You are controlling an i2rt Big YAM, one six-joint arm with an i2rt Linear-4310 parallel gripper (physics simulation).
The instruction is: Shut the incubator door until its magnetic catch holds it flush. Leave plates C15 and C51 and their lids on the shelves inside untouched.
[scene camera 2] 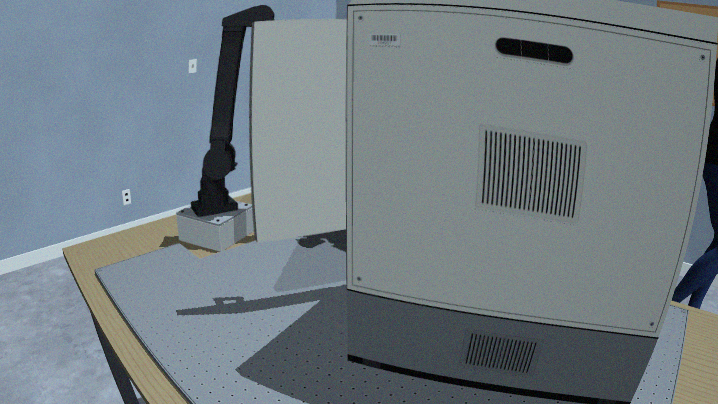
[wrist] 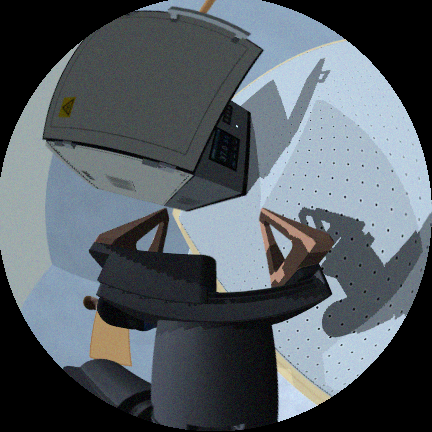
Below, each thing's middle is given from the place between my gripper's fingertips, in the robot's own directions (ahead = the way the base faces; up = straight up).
Now: hand 100 mm short of the incubator door [scene camera 2: 297, 97], 180 mm to the left of it and 190 mm below it.
